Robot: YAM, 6 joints.
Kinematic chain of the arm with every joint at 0, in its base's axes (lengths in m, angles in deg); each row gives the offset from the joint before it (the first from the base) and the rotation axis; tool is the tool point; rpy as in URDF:
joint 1: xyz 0 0 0.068 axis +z
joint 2: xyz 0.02 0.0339 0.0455 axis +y
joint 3: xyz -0.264 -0.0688 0 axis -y
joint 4: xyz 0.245 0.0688 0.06 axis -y
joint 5: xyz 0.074 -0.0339 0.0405 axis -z
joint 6: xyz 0.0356 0 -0.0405 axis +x
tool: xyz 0 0 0 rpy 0 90 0
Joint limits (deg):
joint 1: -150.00..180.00
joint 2: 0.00..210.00
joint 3: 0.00..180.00
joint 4: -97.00..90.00
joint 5: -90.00..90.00
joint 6: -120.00..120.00
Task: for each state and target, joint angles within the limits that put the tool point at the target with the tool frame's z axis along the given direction. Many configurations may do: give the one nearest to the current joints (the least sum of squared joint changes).
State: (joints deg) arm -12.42 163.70 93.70 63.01 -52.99 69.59
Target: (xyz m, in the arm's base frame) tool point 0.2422 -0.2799 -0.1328 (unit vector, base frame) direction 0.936 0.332 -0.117
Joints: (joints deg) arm -54.40 171.53 69.94 78.54 -72.61 69.59
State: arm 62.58 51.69 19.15 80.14 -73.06 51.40
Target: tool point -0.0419 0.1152 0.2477 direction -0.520 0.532 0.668
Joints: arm 103.65 43.61 0.11 89.74 -22.32 51.40
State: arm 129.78 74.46 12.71 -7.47 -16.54 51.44
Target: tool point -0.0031 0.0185 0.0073 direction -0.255 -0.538 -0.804
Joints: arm 80.98 123.36 0.10 -2.14 -9.64 51.44
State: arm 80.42 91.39 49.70 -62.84 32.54 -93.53
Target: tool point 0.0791 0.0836 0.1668 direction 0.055 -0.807 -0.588
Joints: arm 55.52 80.88 34.46 -90.74 30.14 -93.53
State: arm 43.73 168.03 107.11 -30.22 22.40 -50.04
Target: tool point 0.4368 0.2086 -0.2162 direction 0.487 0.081 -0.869
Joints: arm 26.12 186.67 119.28 5.94 8.15 -50.04
